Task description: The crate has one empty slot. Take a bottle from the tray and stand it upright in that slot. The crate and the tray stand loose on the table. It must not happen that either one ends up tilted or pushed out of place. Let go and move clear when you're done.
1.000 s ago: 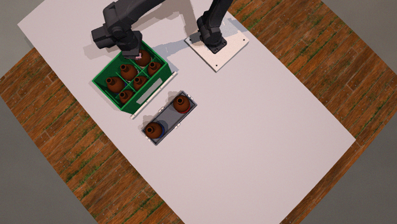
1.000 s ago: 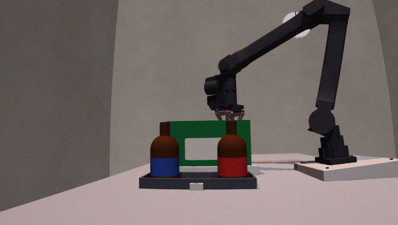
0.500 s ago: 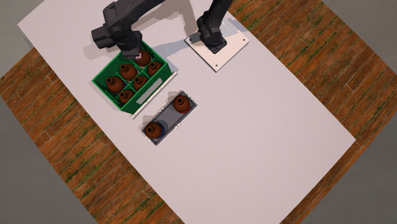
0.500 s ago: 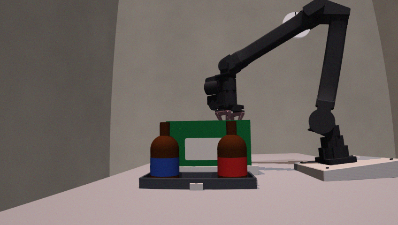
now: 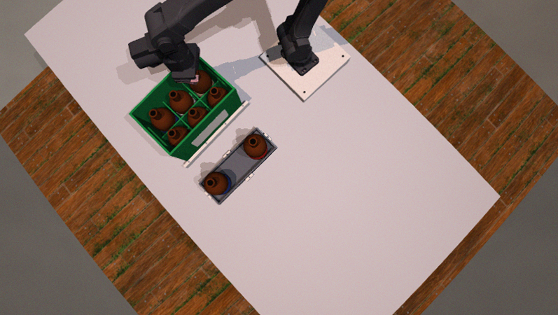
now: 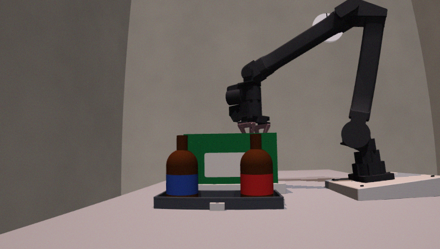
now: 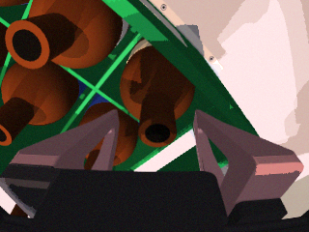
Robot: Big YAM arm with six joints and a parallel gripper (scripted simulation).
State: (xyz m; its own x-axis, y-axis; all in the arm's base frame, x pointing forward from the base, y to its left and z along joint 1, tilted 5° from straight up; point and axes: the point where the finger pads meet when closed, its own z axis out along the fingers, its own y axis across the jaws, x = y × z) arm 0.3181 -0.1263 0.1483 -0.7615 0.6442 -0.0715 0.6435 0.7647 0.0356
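Now: the green crate 80 mm ahead of my hand, 70 mm below it and 50 mm to the left of it. Also, from my hand: dark tray 290 mm to the left, 140 mm below, 80 mm ahead.
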